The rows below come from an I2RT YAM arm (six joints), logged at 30 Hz.
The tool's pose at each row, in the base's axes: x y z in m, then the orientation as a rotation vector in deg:
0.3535, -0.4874, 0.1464, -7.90, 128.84, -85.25
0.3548, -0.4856, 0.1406, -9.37, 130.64, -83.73
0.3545, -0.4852, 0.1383, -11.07, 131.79, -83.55
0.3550, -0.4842, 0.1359, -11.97, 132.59, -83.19
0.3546, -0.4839, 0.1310, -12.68, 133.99, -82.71
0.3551, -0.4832, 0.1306, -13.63, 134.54, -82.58
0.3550, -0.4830, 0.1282, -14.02, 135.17, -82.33
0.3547, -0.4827, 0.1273, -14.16, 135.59, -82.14
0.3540, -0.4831, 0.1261, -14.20, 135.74, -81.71
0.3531, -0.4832, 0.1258, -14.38, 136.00, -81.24
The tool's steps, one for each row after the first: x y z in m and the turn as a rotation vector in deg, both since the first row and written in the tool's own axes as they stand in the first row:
0.0000, 0.0061, 0.0009, -1.85, 0.19, -0.91
0.0009, 0.0083, 0.0012, -2.70, 0.40, -2.28
0.0008, 0.0110, 0.0013, -3.38, 0.56, -2.98
0.0026, 0.0154, 0.0025, -4.33, 1.19, -3.71
0.0020, 0.0162, 0.0022, -4.78, 1.25, -4.44
0.0028, 0.0184, 0.0028, -5.23, 1.50, -4.81
0.0032, 0.0193, 0.0027, -5.53, 1.70, -4.97
0.0043, 0.0201, 0.0032, -5.84, 1.63, -4.88
0.0053, 0.0201, 0.0030, -6.24, 1.58, -4.90

